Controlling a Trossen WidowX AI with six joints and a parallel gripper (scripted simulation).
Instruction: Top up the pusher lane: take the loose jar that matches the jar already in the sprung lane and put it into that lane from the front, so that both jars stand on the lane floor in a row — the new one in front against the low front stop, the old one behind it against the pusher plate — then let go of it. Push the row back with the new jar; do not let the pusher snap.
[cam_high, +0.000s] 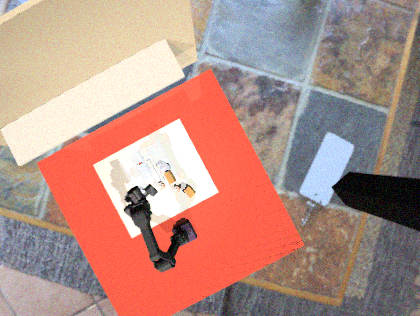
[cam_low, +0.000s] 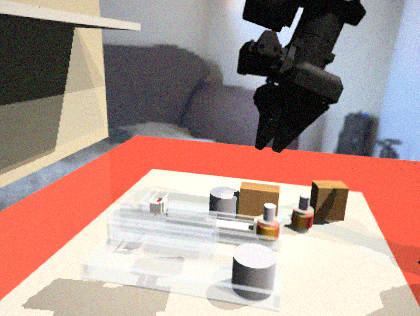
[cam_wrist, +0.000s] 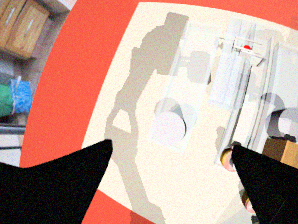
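The brown box lies 21 cm to the right of my gripper tip, 17 cm behind it and 16 cm below it. The rest, counted from my gripper tip: pusher plate (15 cm below, 8 cm to the right, 8 cm ahead); then clear sprung lane (18 cm below, 12 cm ahead, 9 cm to the right).
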